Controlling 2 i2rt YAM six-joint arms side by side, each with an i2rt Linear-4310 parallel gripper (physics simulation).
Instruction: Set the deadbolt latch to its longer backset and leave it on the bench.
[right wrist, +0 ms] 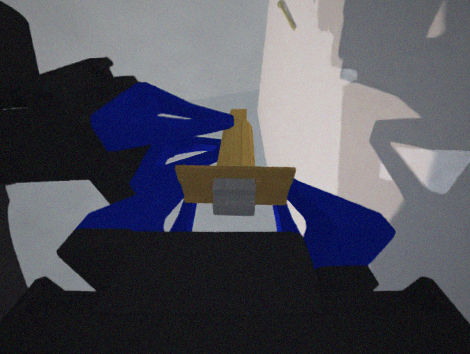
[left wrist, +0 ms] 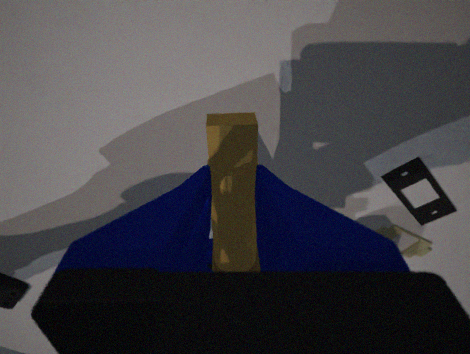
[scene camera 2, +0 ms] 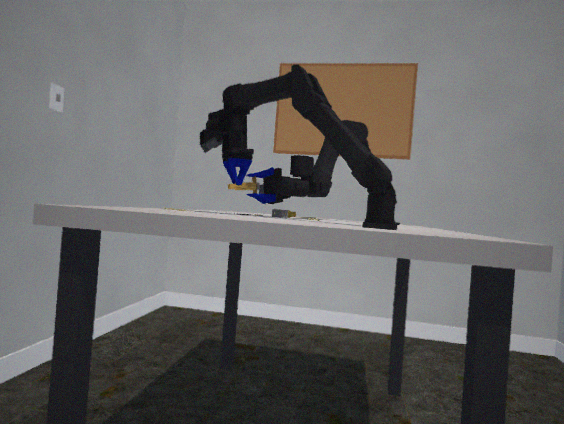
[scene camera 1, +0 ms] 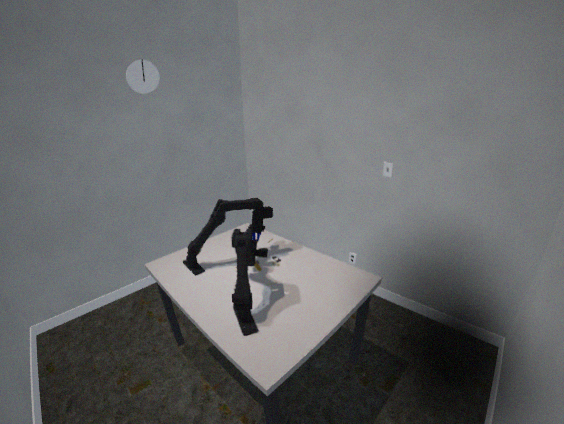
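The deadbolt latch point(scene camera 2: 242, 186) point(left wrist: 233, 215) point(right wrist: 237, 150) is held in the air above the bench point(scene camera 1: 320, 280) point(scene camera 2: 150, 216). It has a long brass body, a brass faceplate point(right wrist: 195, 185) and a grey bolt point(right wrist: 234, 196). My left gripper point(scene camera 1: 256, 236) point(scene camera 2: 238, 182) point(left wrist: 233, 177) is shut on the brass body from above. My right gripper point(scene camera 2: 251, 185) point(right wrist: 234, 176) is shut on the faceplate's edges from the side. The backset setting cannot be read. In scene camera 1 the right arm hides the latch and the right gripper's fingers.
On the bench lie a black plate with a square window point(left wrist: 395, 182), a brass piece point(left wrist: 422, 246) partly behind the left finger, and a black part point(left wrist: 12, 291). A grey and brass part point(scene camera 2: 282, 213) stands below the grippers. A screw point(right wrist: 287, 16) shows in the right wrist view.
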